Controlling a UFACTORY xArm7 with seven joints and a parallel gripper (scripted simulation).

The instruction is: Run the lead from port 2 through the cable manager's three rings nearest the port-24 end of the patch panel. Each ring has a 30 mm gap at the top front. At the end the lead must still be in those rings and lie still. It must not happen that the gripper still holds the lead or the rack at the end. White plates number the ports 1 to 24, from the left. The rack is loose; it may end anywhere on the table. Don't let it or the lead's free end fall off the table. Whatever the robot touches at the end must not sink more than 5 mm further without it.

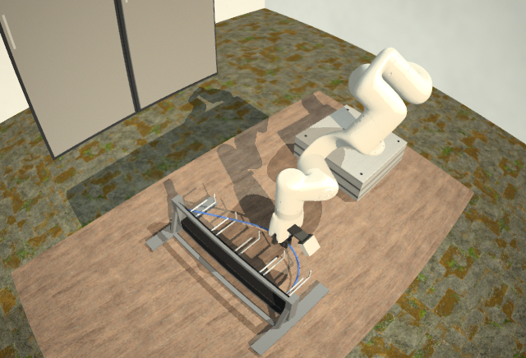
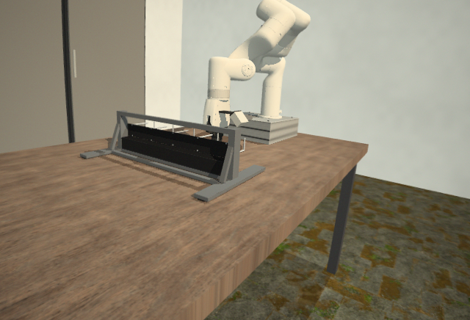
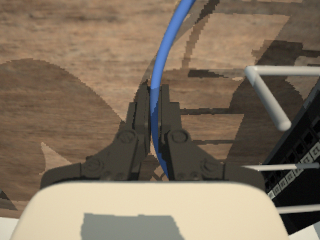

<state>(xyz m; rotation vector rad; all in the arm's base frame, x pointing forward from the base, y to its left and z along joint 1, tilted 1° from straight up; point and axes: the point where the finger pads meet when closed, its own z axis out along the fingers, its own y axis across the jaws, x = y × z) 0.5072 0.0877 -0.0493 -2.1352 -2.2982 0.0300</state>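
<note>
Right now the grey rack is 170 mm ahead of my hand, 40 mm to the right of it and 20 mm above it.
</note>
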